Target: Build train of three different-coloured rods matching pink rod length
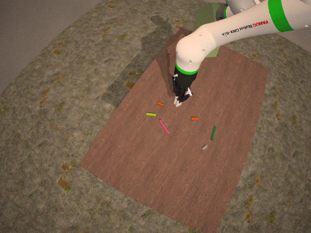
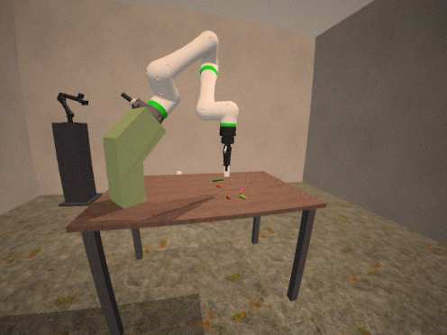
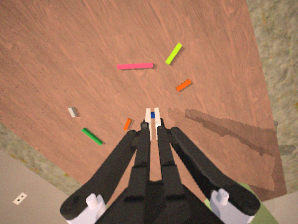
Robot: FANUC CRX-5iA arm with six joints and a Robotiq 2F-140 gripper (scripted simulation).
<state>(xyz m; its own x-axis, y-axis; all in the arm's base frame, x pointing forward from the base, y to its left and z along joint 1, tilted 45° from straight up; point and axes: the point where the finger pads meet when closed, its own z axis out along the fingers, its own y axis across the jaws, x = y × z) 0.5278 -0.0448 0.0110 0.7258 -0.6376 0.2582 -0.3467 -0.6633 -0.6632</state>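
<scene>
Right now the grey rod is 9 cm ahead of my hand, 23 cm to the left of it and 13 cm below it. The rest, counted from my hand: blue rod (3 cm below); then lime rod (8 cm ahead, 10 cm to the right, 13 cm below); then pink rod (10 cm ahead, 1 cm to the right, 13 cm below).
</scene>
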